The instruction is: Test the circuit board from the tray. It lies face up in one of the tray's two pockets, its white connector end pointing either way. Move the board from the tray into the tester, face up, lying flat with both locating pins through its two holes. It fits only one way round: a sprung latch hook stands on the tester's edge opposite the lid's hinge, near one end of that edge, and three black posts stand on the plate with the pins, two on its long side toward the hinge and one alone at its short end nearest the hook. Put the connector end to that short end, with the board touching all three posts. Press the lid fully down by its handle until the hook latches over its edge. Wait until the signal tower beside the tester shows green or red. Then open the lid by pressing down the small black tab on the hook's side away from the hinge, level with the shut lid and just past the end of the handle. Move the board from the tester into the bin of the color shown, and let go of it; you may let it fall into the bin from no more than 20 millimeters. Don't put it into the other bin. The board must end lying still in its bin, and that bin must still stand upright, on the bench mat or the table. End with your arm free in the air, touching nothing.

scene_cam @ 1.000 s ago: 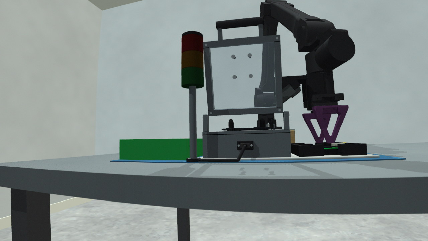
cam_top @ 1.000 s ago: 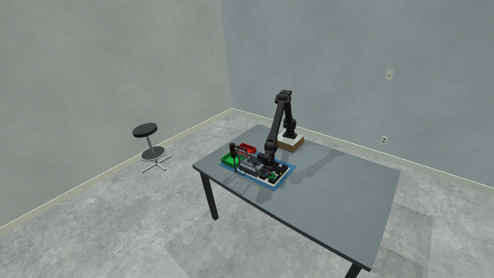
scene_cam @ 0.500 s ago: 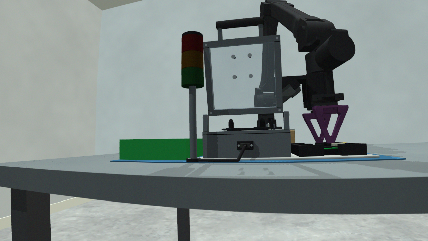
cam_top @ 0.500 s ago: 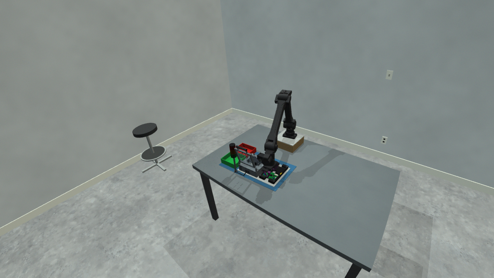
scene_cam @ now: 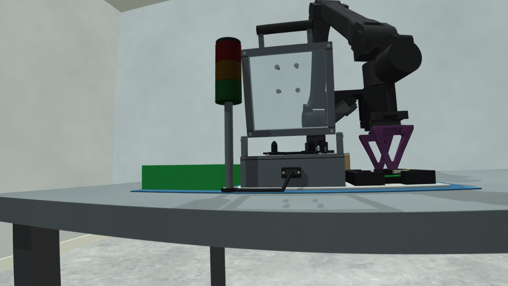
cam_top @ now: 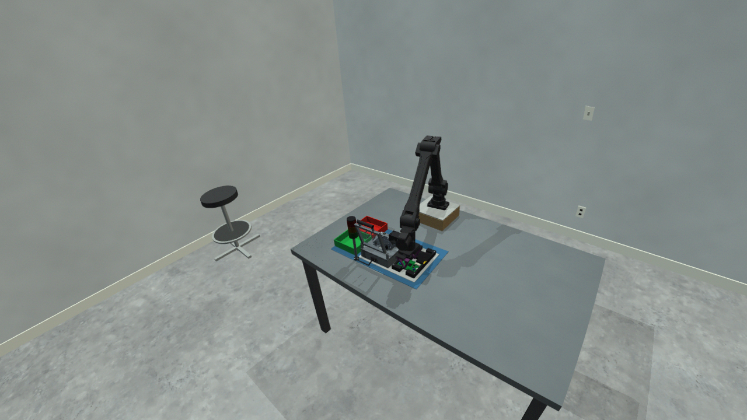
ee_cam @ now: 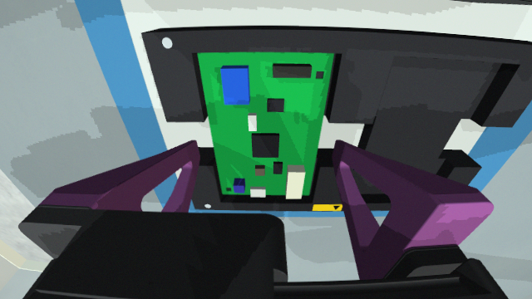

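Right now my hand is 20 mm above the green circuit board. Round my hand: black tester plate: 160 mm to the right, 60 mm behind, 30 mm above; black latch hook: 120 mm behind, 100 mm to the right, 50 mm above; clear lid: 180 mm to the right, 150 mm above, 60 mm ahead.
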